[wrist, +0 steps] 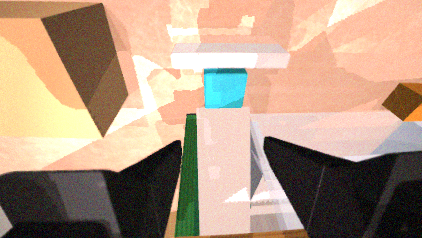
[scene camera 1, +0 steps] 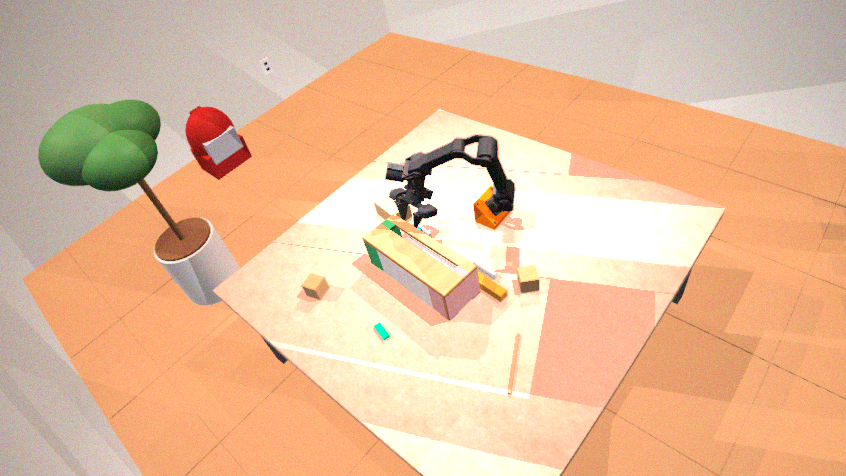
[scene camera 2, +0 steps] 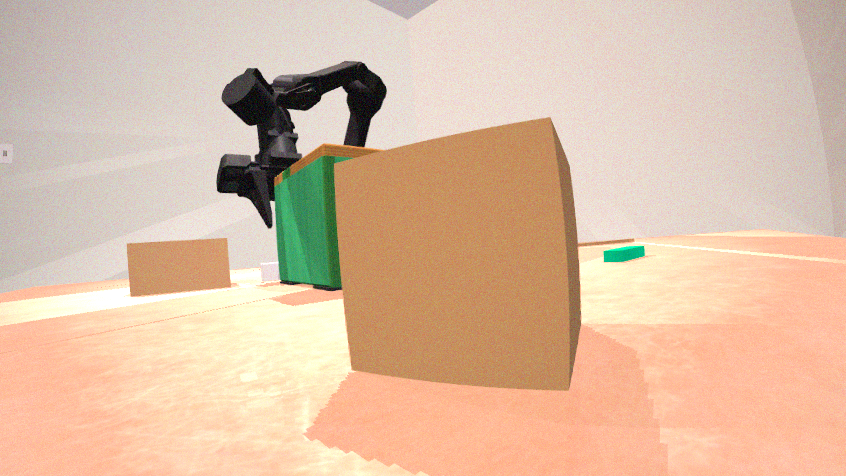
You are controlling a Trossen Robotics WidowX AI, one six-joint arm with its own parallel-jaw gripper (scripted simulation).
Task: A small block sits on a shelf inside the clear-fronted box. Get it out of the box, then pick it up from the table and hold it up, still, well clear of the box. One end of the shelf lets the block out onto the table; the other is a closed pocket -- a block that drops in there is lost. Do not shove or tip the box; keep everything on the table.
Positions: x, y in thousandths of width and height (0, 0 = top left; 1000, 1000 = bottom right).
Scene:
my gripper: wrist 530, 607; scene camera 1 484, 472; scene camera 2 345, 476

